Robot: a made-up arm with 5 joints. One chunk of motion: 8 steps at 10 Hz.
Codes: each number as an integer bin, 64 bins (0 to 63) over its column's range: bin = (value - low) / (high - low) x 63, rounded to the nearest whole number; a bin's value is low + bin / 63 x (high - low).
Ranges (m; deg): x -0.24..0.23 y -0.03..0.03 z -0.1..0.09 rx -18..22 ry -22..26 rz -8..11
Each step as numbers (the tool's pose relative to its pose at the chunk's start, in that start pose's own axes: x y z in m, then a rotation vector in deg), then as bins.
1 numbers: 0.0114 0.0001 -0.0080 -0.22 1.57 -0.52
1 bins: 34 32 31 28 31 25
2 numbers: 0.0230 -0.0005 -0.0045 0.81 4.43 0.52
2 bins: 35 31 32 30 35 28
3 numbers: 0.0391 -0.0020 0.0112 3.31 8.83 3.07
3 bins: 37 29 37 34 40 37
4 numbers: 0.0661 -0.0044 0.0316 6.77 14.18 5.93
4 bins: 41 27 44 39 47 46
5 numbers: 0.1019 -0.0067 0.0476 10.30 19.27 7.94
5 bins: 46 24 49 45 54 53
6 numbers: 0.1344 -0.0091 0.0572 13.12 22.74 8.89
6 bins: 50 22 52 49 59 56
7 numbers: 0.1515 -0.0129 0.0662 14.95 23.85 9.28
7 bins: 52 18 55 52 60 57
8 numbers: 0.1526 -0.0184 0.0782 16.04 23.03 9.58
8 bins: 53 12 59 54 59 58
